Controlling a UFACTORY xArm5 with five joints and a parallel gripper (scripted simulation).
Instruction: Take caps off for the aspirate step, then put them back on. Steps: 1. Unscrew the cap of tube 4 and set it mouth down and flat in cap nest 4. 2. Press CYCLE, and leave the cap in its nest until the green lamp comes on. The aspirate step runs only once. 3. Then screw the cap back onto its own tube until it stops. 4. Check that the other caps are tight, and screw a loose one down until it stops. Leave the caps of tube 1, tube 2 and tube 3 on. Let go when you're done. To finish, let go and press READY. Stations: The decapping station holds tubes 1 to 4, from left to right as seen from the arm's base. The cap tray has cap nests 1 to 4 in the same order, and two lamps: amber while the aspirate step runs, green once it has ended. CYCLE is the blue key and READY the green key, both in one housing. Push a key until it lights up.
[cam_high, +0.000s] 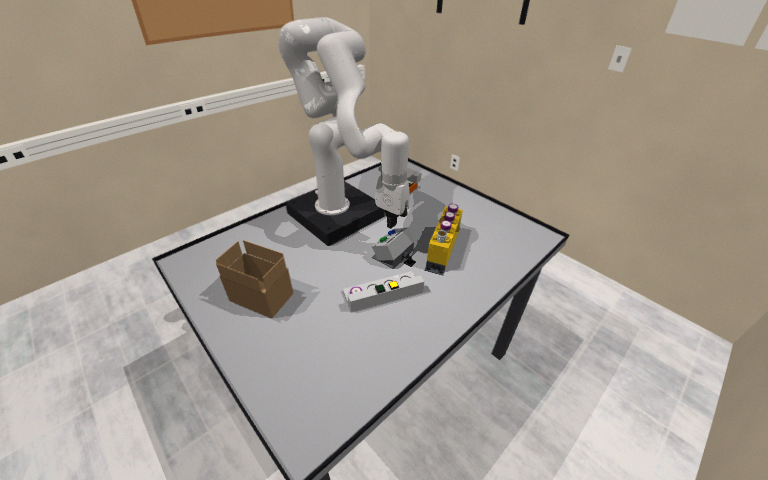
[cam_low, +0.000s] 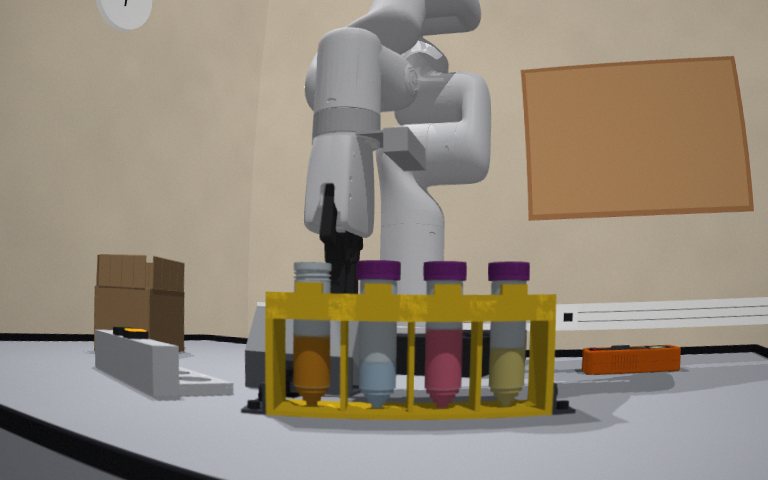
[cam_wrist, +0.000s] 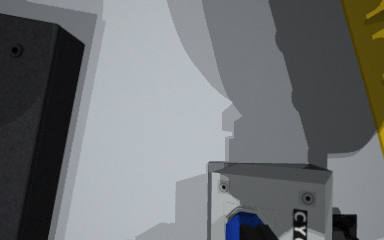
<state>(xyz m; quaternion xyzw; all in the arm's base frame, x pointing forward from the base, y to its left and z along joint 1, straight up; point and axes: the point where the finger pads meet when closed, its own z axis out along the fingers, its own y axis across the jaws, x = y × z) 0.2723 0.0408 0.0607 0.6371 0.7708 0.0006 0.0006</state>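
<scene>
My gripper is now 4 cm above the blue cycle key. Also, from my hand: grey key housing (2 cm ahead, 2 cm to the right, 6 cm below); then green ready key (1 cm ahead, 4 cm to the right, 4 cm below); then orange meter (23 cm behind, 29 cm to the left, 9 cm below).
</scene>
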